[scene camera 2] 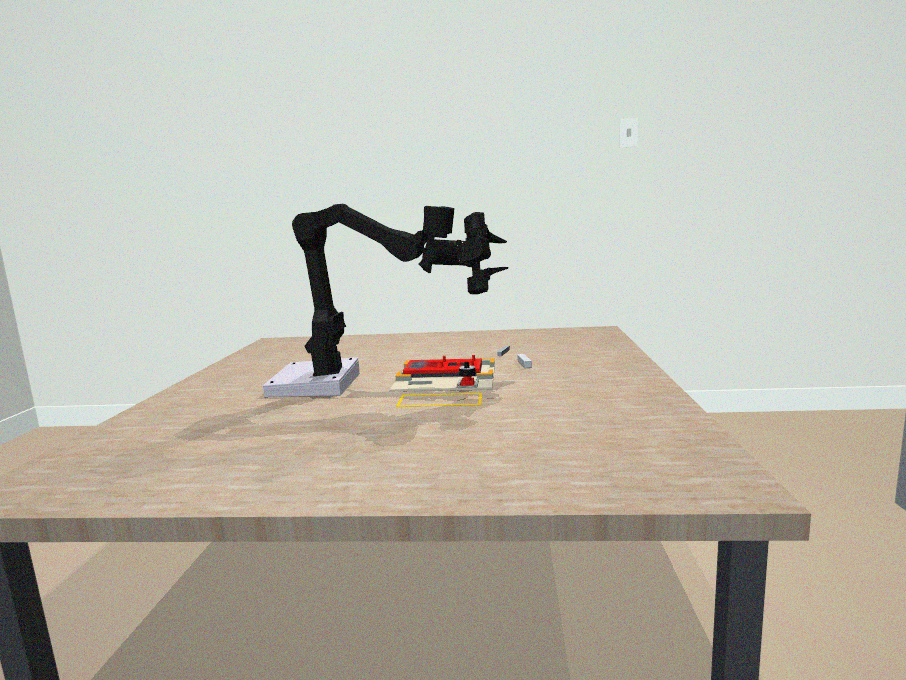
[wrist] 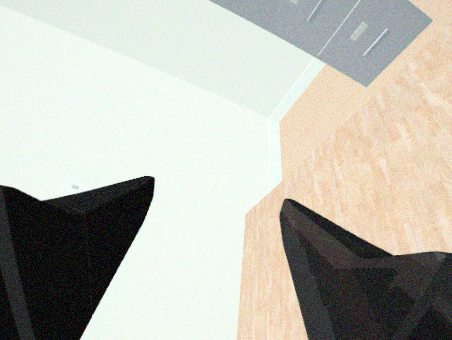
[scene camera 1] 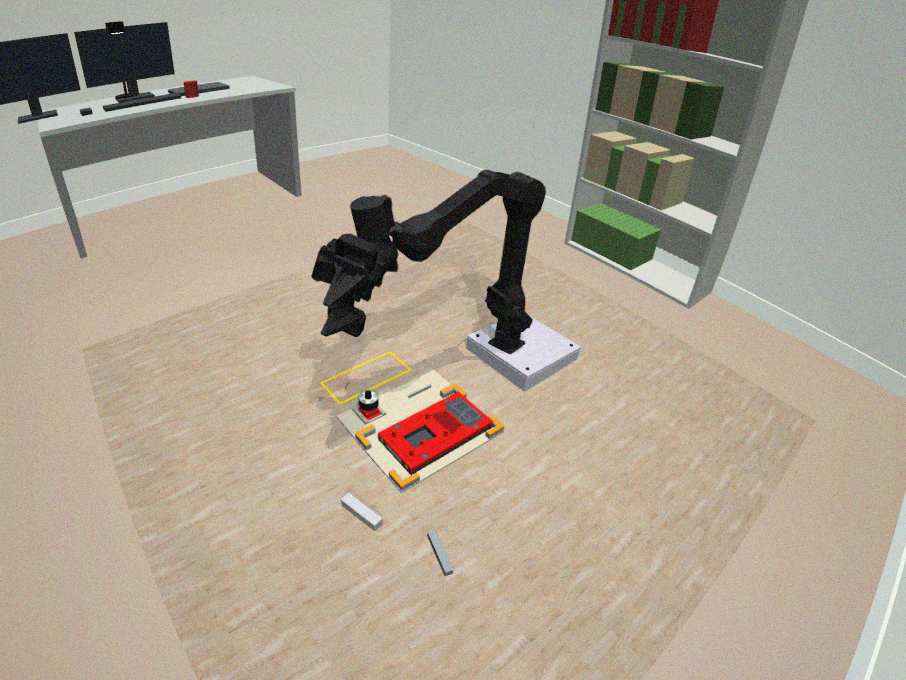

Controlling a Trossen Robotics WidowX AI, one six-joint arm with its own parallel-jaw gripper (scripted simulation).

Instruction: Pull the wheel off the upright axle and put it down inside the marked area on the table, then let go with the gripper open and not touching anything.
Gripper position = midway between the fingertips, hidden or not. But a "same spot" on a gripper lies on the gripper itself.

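I can see my gripper in scene camera 1 (pixel 324 320), and it is visible in scene camera 2 and in the wrist view too. On my gripper (wrist: pixel 67 250) and (scene camera 2: pixel 488 238) are the same spot.
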